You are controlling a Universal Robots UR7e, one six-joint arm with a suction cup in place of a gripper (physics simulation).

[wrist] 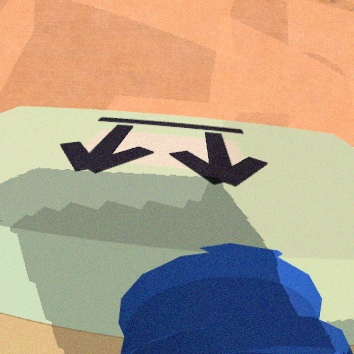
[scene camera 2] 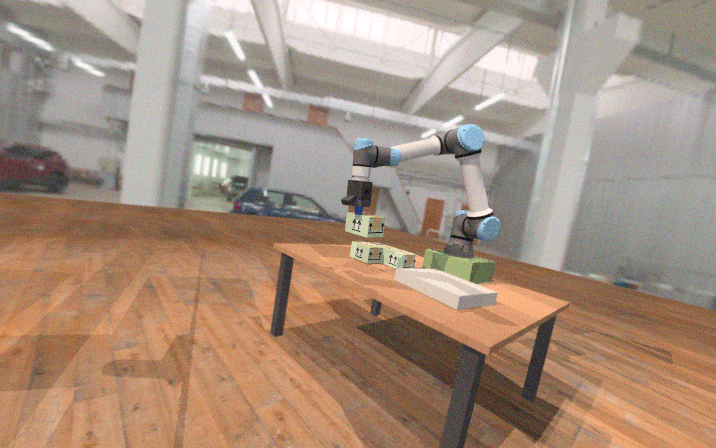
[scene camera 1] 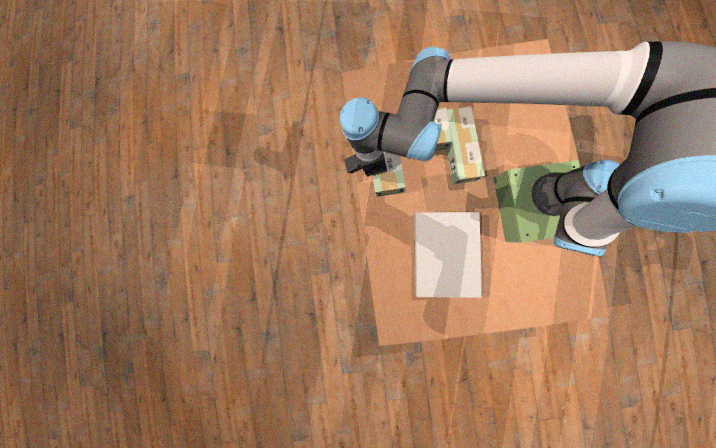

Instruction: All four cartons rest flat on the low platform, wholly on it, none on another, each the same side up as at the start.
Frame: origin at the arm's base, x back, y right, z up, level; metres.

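Seen in the pictures: hand at its tool point: (wrist: 232,263) (scene camera 2: 356,217); arm's base at its link origin: (scene camera 2: 458,254) (scene camera 1: 552,194).
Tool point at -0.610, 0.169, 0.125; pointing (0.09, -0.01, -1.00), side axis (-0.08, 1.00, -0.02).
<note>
Offsets run from my tool point to a thing's top centre, as dx, dy, dz. Level surfaces: height alone.
My gripper (scene camera 1: 373,165) (scene camera 2: 358,210) (wrist: 220,300), a blue suction cup under a black body, is shut on a pale green and tan carton {+0.035, -0.018, +0.019} (scene camera 1: 389,183) (scene camera 2: 364,225) (wrist: 295,200). This carton hangs level in the air, its printed arrows pointing up, left of the other cartons in scene camera 1. On the table stand one carton {+0.261, +0.162, -0.150} (scene camera 1: 444,138) (scene camera 2: 365,252), partly hidden by the arm in scene camera 1, and beside it what look like two cartons end to end, a far one {+0.355, +0.151, -0.150} (scene camera 1: 466,117) and a near one {+0.352, +0.013, -0.150} (scene camera 1: 469,166) (scene camera 2: 399,257). The white low platform {+0.224, -0.326, -0.184} (scene camera 1: 430,280) (scene camera 2: 477,300) bears no carton.
The wooden table {dz -0.232} (scene camera 1: 528,290) (scene camera 2: 520,309) carries the cartons and platform. The green base block (scene camera 1: 520,224) (scene camera 2: 456,265) under the arm stands right of the platform in scene camera 1. The arm reaches over the table's back part, above the standing cartons.
</note>
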